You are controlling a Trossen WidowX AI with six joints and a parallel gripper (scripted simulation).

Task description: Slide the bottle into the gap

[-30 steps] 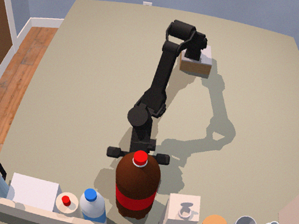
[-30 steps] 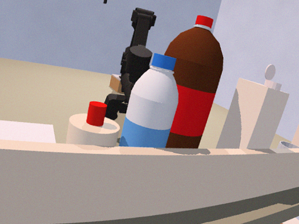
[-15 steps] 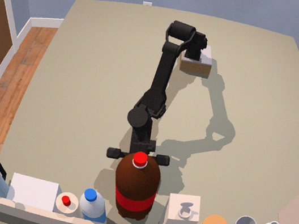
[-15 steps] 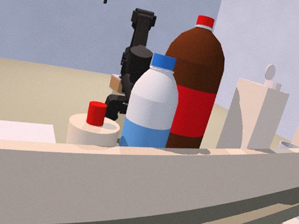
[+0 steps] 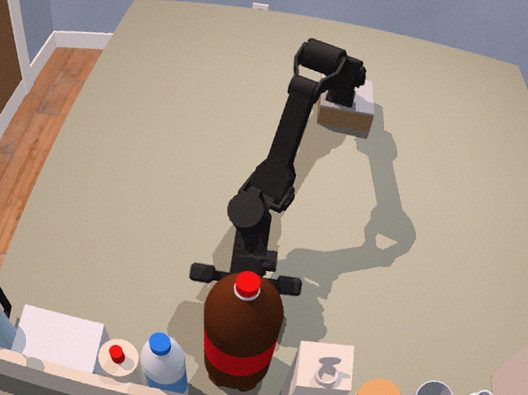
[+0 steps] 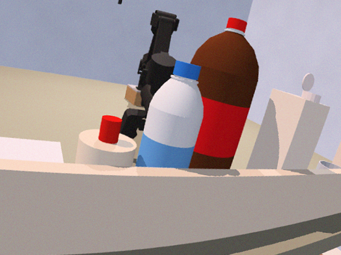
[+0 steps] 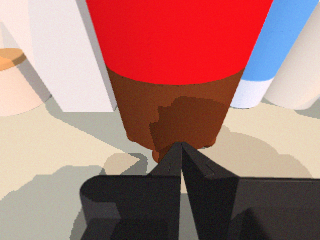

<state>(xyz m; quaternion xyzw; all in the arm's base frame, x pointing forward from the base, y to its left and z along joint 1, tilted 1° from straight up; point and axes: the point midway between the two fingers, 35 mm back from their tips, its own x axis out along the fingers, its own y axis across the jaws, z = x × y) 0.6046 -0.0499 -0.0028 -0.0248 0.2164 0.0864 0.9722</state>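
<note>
The brown cola bottle is 10 cm above my hand, 8 cm ahead of it and 2 cm to the left of it. The rest, counted from my hand: raised rail (19 cm to the left, 17 cm ahead); then blue-capped water bottle (17 cm ahead, 7 cm to the right, 5 cm above); then orange-lidded jar (27 cm to the left, 10 cm ahead, 2 cm below).
</note>
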